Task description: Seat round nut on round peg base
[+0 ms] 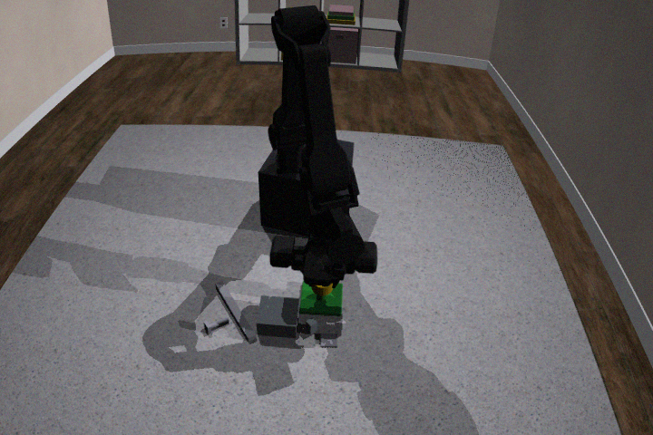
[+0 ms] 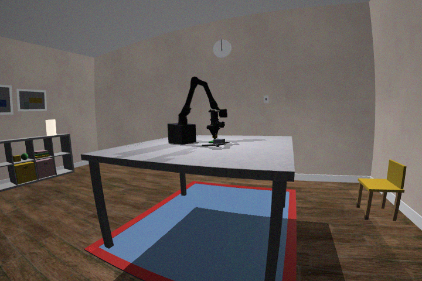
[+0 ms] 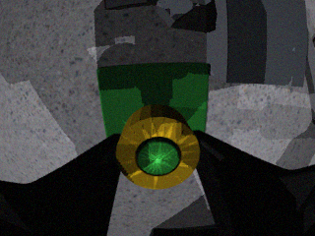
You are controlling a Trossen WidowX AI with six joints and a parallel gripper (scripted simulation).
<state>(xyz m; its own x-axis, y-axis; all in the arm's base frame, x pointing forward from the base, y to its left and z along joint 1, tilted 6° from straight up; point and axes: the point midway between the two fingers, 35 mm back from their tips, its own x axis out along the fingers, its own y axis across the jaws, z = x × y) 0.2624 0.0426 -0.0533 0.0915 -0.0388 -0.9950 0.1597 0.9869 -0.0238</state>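
Now: the small dark piece 7 cm ahead of my hand, 6 cm below it and 3 cm to the right of it. Round my hand: thin bar (17 cm to the right, 7 cm below, 2 cm ahead); small grey square (10 cm ahead, 7 cm below); grey block (9 cm to the right, 6 cm below, 5 cm ahead).
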